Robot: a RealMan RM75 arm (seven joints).
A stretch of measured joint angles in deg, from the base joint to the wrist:
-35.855 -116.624 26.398 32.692 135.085 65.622 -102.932
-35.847 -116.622 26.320 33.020 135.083 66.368 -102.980
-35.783 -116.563 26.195 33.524 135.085 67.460 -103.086
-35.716 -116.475 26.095 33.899 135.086 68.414 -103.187
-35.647 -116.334 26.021 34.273 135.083 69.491 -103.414
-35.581 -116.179 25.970 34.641 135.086 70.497 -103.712
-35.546 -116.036 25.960 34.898 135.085 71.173 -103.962
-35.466 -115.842 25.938 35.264 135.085 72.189 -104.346
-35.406 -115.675 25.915 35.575 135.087 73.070 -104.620
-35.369 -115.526 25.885 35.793 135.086 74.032 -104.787
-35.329 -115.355 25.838 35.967 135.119 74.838 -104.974
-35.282 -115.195 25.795 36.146 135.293 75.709 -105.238
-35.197 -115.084 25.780 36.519 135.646 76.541 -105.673
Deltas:
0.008 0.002 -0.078 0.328 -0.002 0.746 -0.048
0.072 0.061 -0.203 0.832 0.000 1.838 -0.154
0.139 0.149 -0.303 1.207 0.001 2.792 -0.255
0.208 0.290 -0.377 1.581 -0.002 3.869 -0.482
0.274 0.445 -0.428 1.949 0.001 4.875 -0.780
0.309 0.588 -0.438 2.206 0.000 5.551 -1.030
0.389 0.782 -0.460 2.572 0.000 6.567 -1.414
0.449 0.949 -0.483 2.883 0.002 7.448 -1.688
0.486 1.098 -0.513 3.101 0.001 8.410 -1.855
0.526 1.269 -0.560 3.275 0.034 9.216 -2.042
0.573 1.429 -0.603 3.454 0.208 10.087 -2.306
0.658 1.540 -0.618 3.827 0.561 10.919 -2.741

